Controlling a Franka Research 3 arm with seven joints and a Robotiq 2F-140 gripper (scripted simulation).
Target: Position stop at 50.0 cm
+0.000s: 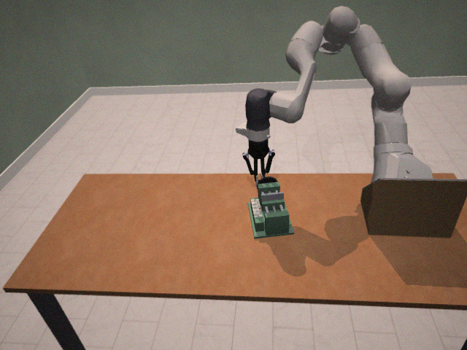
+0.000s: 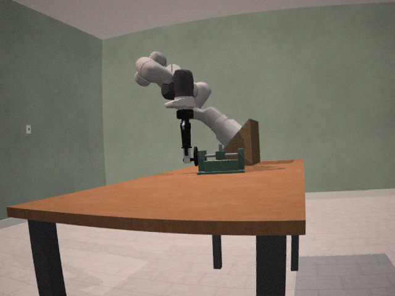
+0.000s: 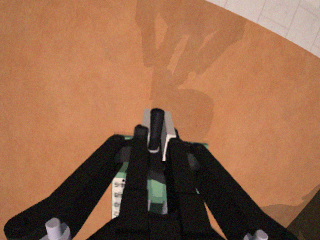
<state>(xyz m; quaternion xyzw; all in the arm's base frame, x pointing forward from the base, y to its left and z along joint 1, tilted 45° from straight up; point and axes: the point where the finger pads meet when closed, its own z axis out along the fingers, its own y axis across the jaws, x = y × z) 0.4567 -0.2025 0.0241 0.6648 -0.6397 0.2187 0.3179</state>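
My gripper is now 10 mm past the black handwheel, 20 mm to the right of it and 10 mm above it. Round my hand: sliding stop block 30 mm behind, 140 mm to the left, 10 mm above.
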